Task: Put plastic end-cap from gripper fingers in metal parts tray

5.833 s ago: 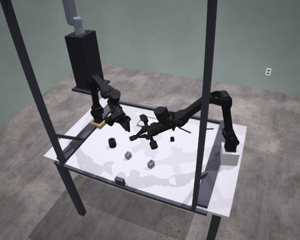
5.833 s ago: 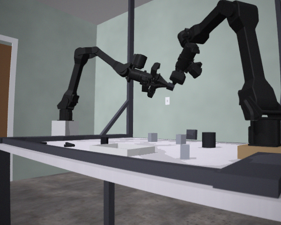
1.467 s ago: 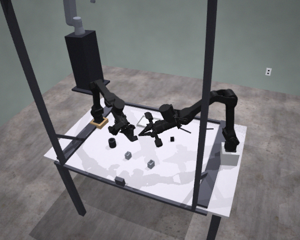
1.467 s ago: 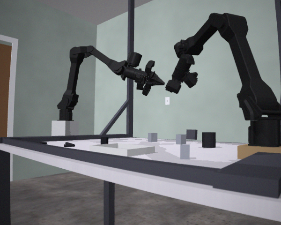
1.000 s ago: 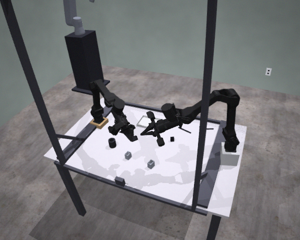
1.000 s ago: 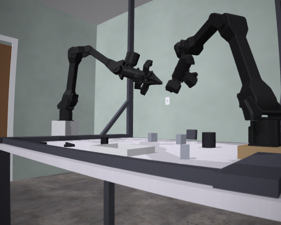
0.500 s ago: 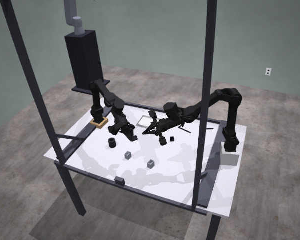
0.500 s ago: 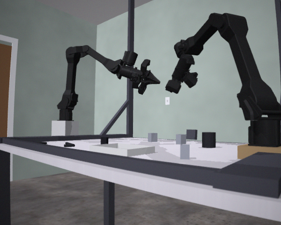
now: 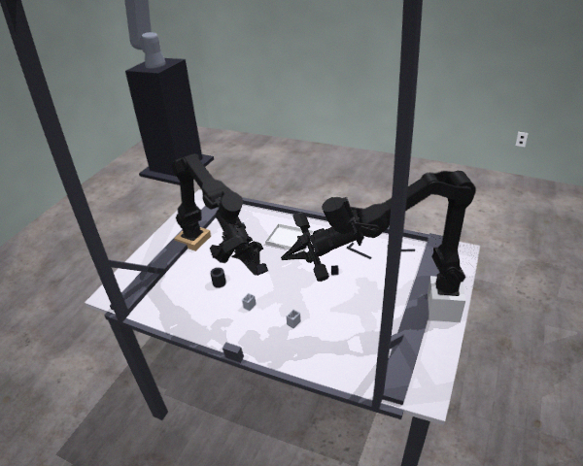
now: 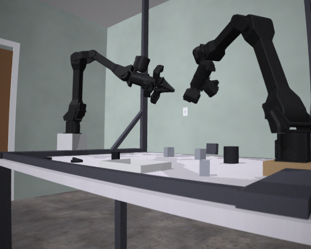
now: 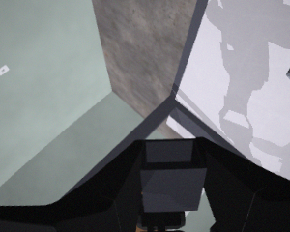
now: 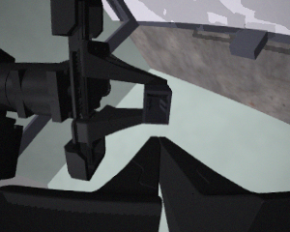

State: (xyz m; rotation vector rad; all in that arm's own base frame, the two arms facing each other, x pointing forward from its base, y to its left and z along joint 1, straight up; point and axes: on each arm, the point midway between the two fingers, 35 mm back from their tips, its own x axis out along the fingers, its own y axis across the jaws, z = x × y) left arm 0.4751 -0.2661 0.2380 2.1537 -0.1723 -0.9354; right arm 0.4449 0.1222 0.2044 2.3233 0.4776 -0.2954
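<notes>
Right now the black plastic end-cap is 30 mm to the right of my left hand and 10 mm below it. Also, from my left hand: metal parts tray (430 mm ahead, 260 mm below, 110 mm to the left); black hex key (470 mm ahead, 260 mm below, 130 mm to the right); black cylinder (240 mm below, 230 mm to the left, 120 mm ahead).
</notes>
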